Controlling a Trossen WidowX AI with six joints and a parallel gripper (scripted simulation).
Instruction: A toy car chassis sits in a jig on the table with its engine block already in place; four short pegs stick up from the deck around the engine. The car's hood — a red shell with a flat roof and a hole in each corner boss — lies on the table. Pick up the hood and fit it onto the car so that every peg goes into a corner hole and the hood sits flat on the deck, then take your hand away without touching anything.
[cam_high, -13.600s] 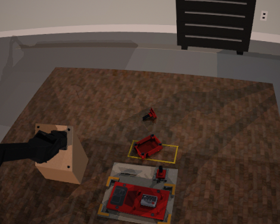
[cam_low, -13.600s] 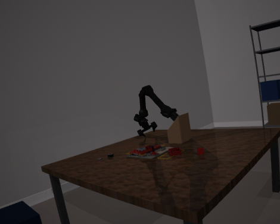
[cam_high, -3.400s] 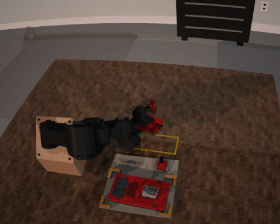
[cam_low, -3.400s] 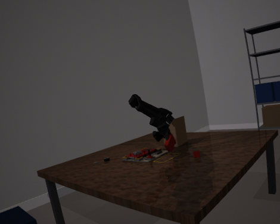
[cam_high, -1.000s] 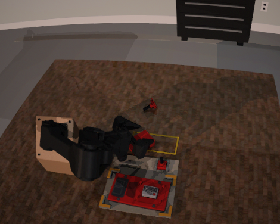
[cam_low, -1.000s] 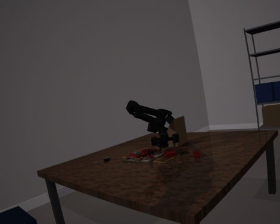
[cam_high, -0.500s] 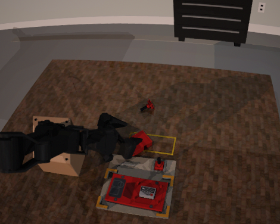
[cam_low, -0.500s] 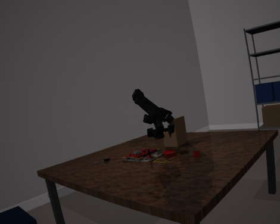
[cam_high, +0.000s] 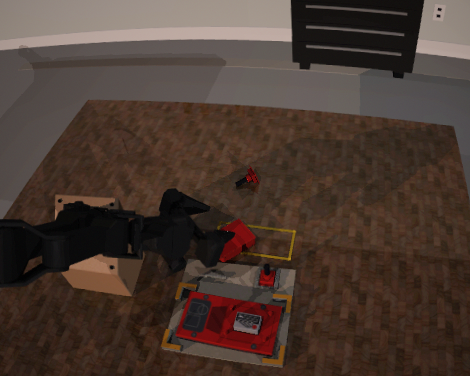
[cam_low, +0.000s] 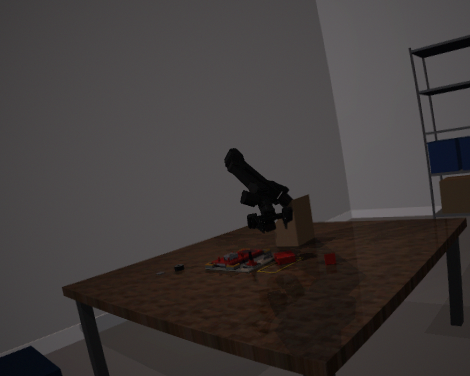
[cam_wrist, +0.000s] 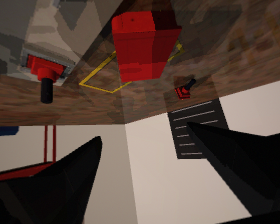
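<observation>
Now: the red hood 100 mm below my gripper tip and 30 mm to the left of it. Round my gripper tip: grey engine block: 180 mm to the right, 100 mm below, 70 mm ahead; then grey jig: 160 mm to the right, 110 mm below, 40 mm ahead.
</observation>
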